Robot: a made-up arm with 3 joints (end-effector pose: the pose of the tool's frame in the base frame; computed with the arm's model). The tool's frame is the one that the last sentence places.
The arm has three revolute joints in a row. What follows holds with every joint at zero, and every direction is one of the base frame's.
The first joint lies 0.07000 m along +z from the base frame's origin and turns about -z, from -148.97 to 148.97 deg.
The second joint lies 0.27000 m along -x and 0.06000 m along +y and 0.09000 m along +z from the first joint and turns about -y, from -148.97 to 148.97 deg.
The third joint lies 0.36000 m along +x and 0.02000 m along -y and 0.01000 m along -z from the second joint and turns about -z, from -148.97 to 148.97 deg.
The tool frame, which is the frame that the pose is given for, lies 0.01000 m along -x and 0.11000 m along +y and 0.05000 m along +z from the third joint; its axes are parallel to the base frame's.
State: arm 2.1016 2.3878 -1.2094
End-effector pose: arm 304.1 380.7 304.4 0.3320 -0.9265 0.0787 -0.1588
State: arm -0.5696 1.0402 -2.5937
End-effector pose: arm -91.9 -129.1 448.7 0.0094 0.4214 0.2635 -0.8677
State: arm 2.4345 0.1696 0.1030
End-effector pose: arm 37.3 -166.0 260.4 0.2964 -0.0778 -0.0334 -0.9513
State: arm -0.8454 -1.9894 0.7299
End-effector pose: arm -366.0 -218.9 -245.4 0.5438 -0.5943 0.5916 0.0314
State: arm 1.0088 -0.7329 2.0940
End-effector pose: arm 47.3 -87.0 -118.2 0.0181 -0.1850 0.3068 -0.9334
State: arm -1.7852 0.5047 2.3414
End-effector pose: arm 7.3 104.9 410.6 0.9311 0.2200 0.1181 -0.2658
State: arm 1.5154 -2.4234 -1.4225
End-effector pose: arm 22.4 433.6 -34.4 0.3510 0.9314 0.0952 -0.0163
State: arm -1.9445 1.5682 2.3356
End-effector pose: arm 139.7 -277.0 606.4 0.6945 0.5948 0.3806 -0.1376
